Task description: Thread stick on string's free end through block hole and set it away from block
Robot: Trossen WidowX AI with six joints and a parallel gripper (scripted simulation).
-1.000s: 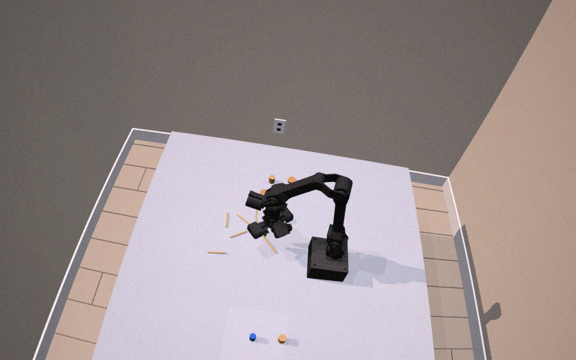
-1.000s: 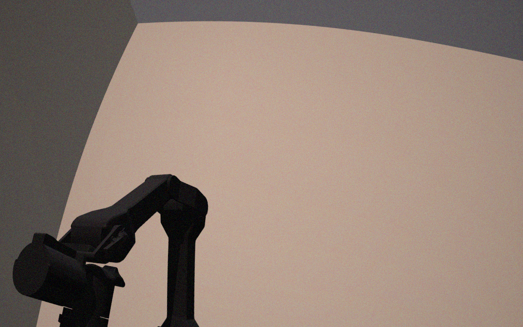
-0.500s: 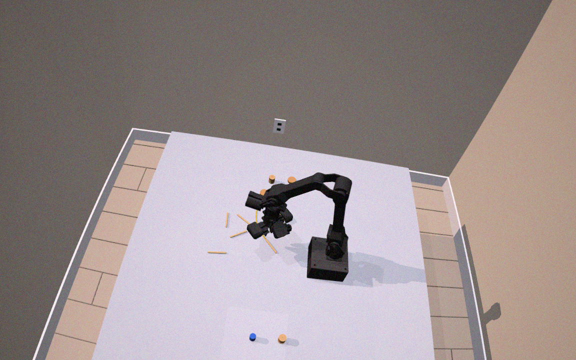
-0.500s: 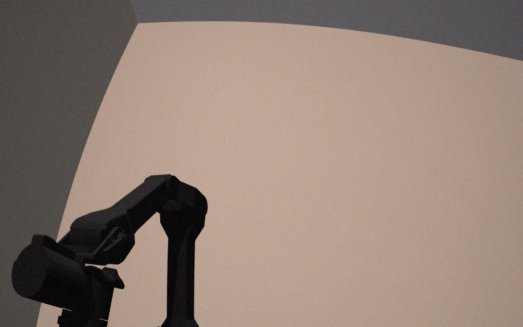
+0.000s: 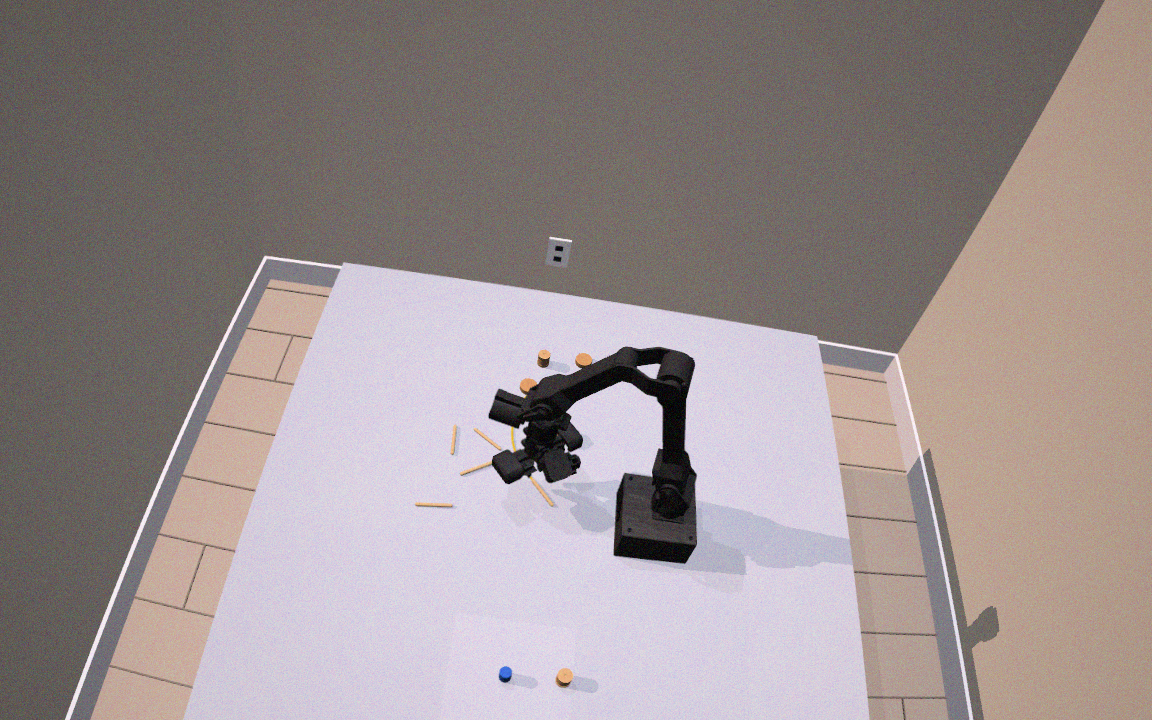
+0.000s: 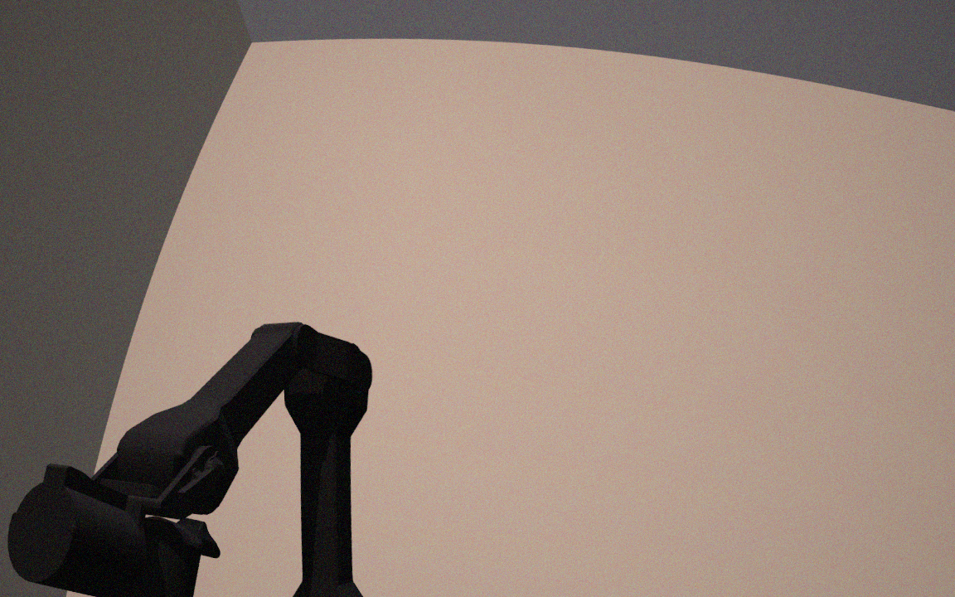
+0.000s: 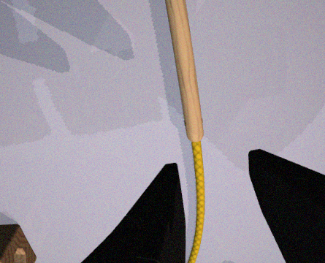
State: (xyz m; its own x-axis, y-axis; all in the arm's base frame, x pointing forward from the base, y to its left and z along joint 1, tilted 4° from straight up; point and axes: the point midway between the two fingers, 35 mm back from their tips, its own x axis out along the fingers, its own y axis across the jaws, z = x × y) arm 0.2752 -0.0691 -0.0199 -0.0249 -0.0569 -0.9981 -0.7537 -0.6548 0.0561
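The thin wooden stick is 30 mm below my gripper tip, 20 mm behind it and 10 mm to the left of it. Round my gripper tip: wooden block 130 mm to the right, 60 mm behind, 20 mm below; blue peg 440 mm to the left, 20 mm below; round wooden button 250 mm to the right, 40 mm ahead, 30 mm below.
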